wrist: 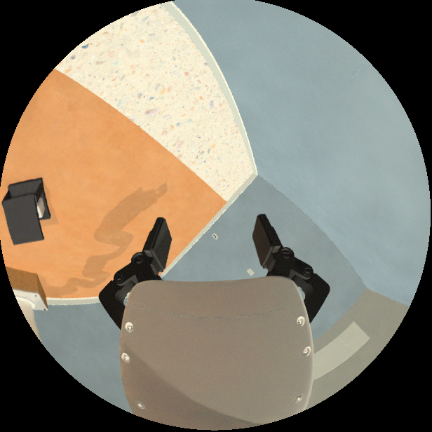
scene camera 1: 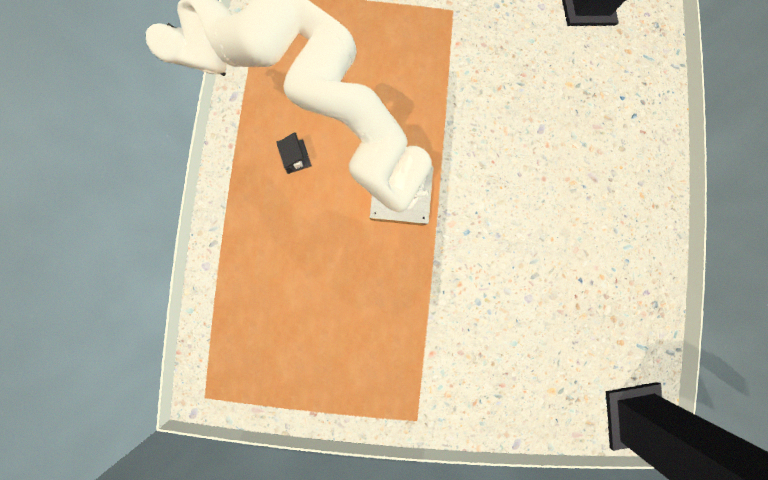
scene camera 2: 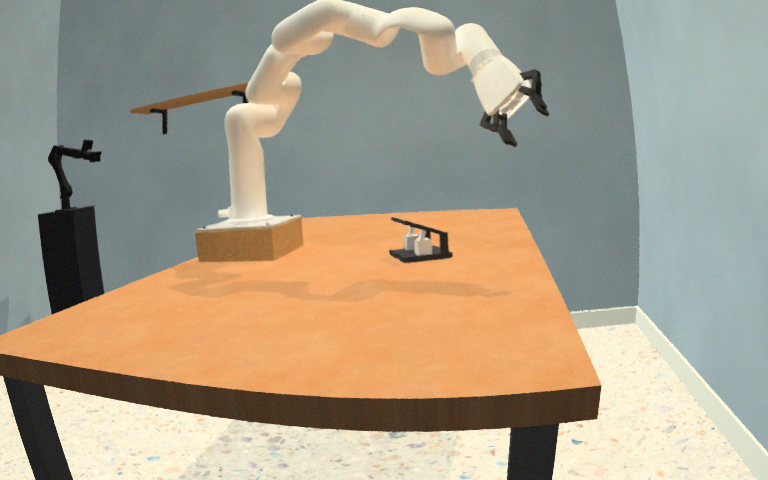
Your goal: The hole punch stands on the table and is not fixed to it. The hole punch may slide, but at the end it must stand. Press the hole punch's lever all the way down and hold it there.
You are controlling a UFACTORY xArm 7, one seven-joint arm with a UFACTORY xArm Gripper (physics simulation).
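Places are measured from the arm's base along level axes (x ahead, y left, z up), in centimetres.
Where they show: gripper, fingertip midpoint: [scene camera 2: 527,128]; arm's base, origin of the base link: [scene camera 2: 250,221].
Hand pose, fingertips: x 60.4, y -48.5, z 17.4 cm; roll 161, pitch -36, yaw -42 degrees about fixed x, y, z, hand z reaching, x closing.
Note:
Each offset is from my fingertips to the top centre of the thing. "pt": to the spot under its first point. Level surfaces: height alone.
The black hole punch @[dx -18.9, dy +26.9, dz -17.2 cm] [scene camera 1: 291,150] [scene camera 2: 442,243] [wrist: 23,220] stands upright on the table. Its lever @[pt dx -19.5, dy +21.1, dz -18.4 cm] [scene camera 2: 417,225] is raised and slopes, with its free end high on the side toward the robot's base in scene camera 2; two light punch blocks @[pt dx -18.5, dy +21.6, dz -22.6 cm] [scene camera 2: 423,245] show under it. My gripper [scene camera 2: 531,130] [wrist: 211,226] is open and empty, high above the table and well apart from the hole punch, tilted outward. In the wrist view the hole punch is at the far left edge. In scene camera 1 the fingertips are mostly hidden by the arm.
The orange table @[dz -25.7 cm] [scene camera 1: 317,316] [scene camera 2: 317,339] [wrist: 100,130] carries the arm's base on a wooden block [scene camera 2: 235,244]. A wall shelf [scene camera 2: 192,100] hangs behind the arm. A black pedestal [scene camera 2: 70,254] with a small black arm [scene camera 2: 61,169] stands left of the table in scene camera 2.

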